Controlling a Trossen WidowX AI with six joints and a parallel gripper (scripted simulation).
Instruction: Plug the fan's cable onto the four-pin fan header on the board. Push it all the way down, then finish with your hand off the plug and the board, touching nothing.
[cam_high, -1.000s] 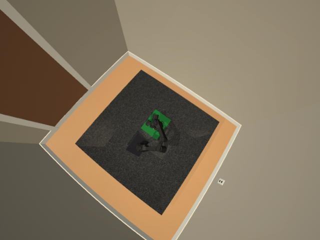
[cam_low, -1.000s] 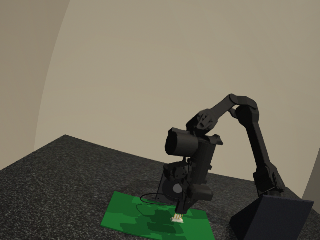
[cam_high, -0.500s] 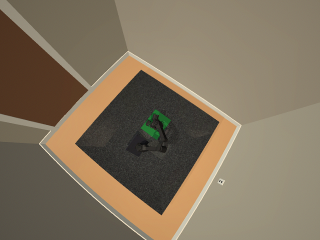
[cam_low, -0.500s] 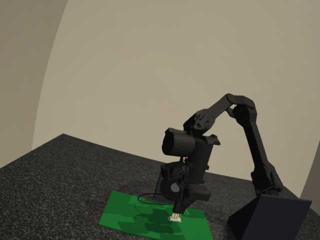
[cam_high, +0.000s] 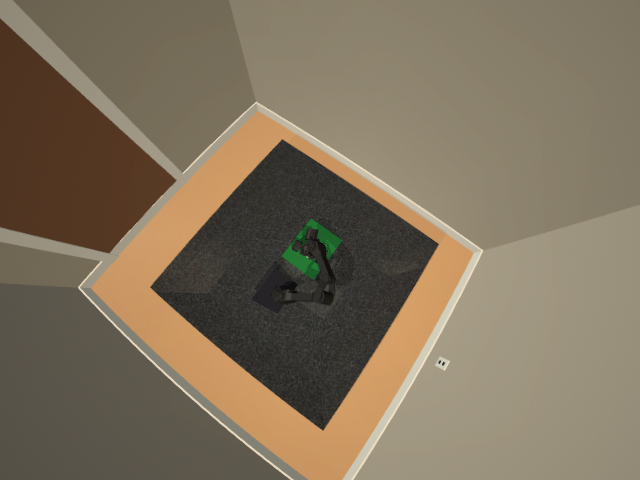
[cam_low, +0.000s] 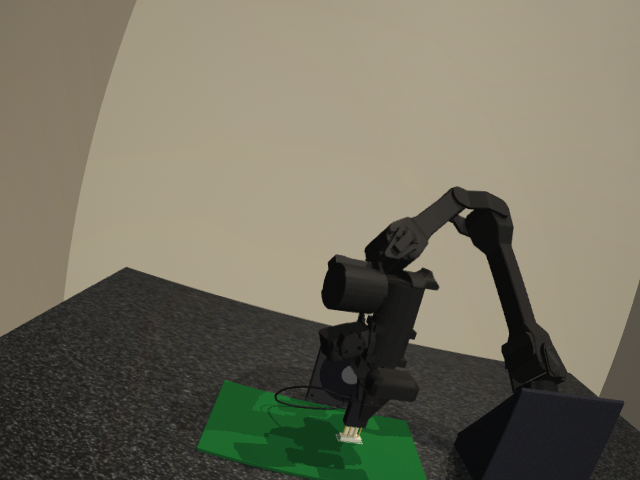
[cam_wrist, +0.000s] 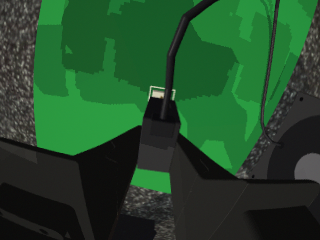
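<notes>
Now: gripper tip 10 mm below the black fan plug and 10 mm short of it. Round my gripper tip: cream four-pin header: 40 mm below, 10 mm ahead; then green board: 60 mm below, 50 mm ahead, 10 mm to the left; then black fan: 140 mm to the right, 20 mm above.
</notes>
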